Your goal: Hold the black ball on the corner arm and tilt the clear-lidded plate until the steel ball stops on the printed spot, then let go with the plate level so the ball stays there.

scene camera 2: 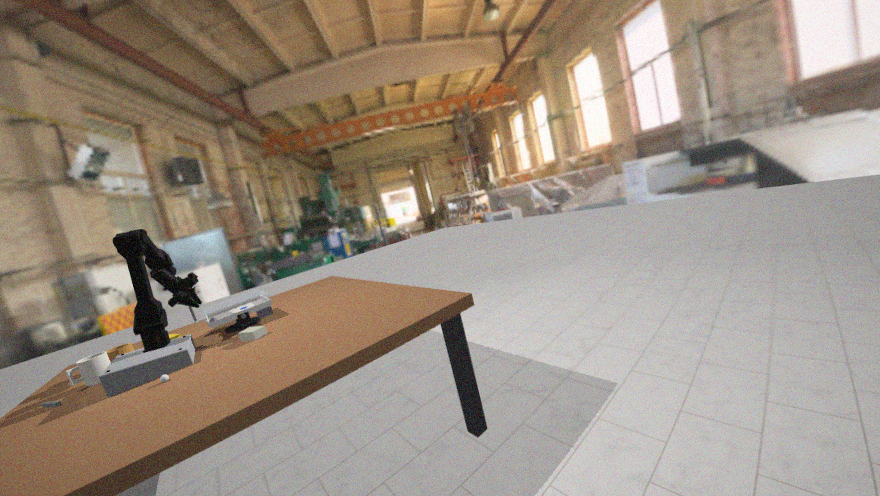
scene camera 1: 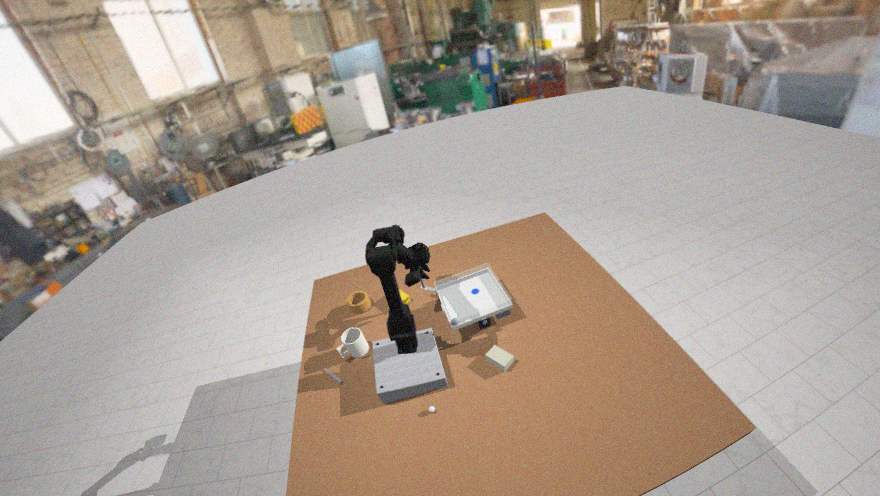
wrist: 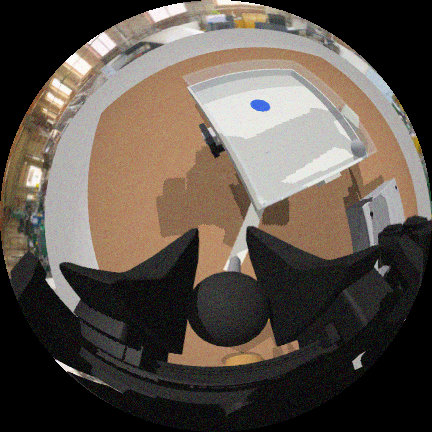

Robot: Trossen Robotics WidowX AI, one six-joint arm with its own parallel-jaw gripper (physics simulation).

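Note:
The clear-lidded plate [scene camera 1: 459,303] [scene camera 2: 220,317] [wrist: 300,145] rests on a black stand [scene camera 1: 484,322] [wrist: 212,140]; its exact slope is hard to judge. The steel ball [scene camera 1: 454,321] [wrist: 358,148] lies in the plate's corner nearest the robot base, well away from the blue printed spot [scene camera 1: 475,291] [scene camera 2: 243,308] [wrist: 260,105]. My gripper [scene camera 1: 420,279] [scene camera 2: 193,303] [wrist: 222,233] is shut on the black ball [wrist: 230,309], with one finger on each side. The pale corner arm [scene camera 1: 427,288] [wrist: 243,237] runs from the plate's near corner in the wrist view towards the black ball.
A pale block [scene camera 1: 499,357] [scene camera 2: 252,333] lies near the plate. The grey robot base [scene camera 1: 409,369] [scene camera 2: 147,370] stands nearby, with a white mug [scene camera 1: 354,342] [scene camera 2: 95,367], an orange cup [scene camera 1: 358,301], a yellow object [scene camera 1: 404,296], a small white ball [scene camera 1: 431,409] and a grey stick [scene camera 1: 333,375] around it.

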